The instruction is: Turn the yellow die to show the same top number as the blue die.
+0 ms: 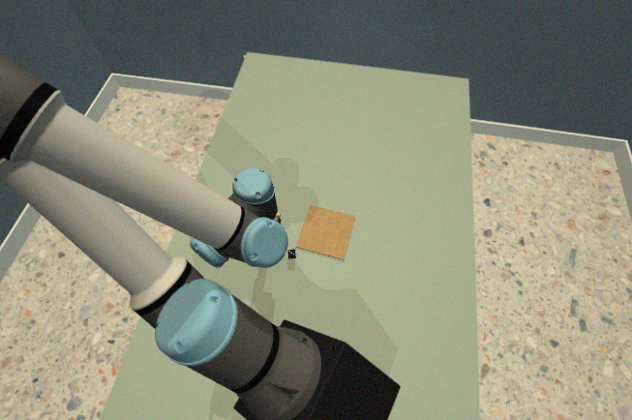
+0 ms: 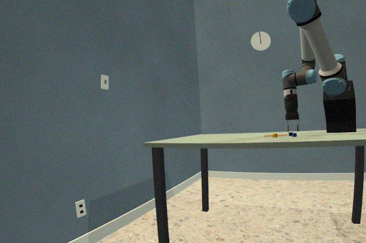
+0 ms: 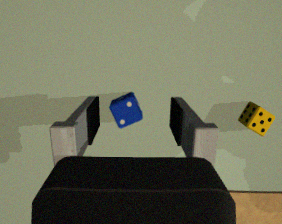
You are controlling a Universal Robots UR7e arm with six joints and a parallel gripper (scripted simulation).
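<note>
Right now my hand is 40 mm above the blue die and 10 mm past it. Also, from my hand: tan mat: 150 mm to the right, 100 mm ahead, 40 mm below; then black die: 80 mm to the right, 40 mm below, 10 mm ahead; then yellow die: 100 mm ahead, 40 mm below, 10 mm to the right.
</note>
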